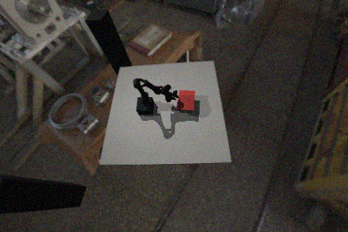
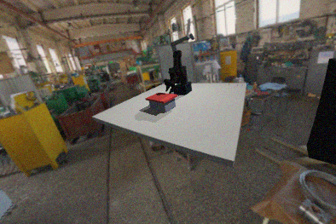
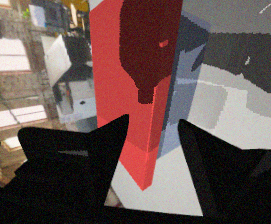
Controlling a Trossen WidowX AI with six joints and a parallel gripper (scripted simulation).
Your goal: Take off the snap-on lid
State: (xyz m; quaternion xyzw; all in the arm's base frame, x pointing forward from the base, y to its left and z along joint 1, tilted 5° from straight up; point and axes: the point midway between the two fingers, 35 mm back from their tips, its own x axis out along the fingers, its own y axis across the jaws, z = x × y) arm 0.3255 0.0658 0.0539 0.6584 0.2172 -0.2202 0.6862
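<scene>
The lid is 9 cm ahead of my gripper tip and 1 cm below it. Round my gripper tip: grey storage box (9 cm ahead, 6 cm below).
</scene>
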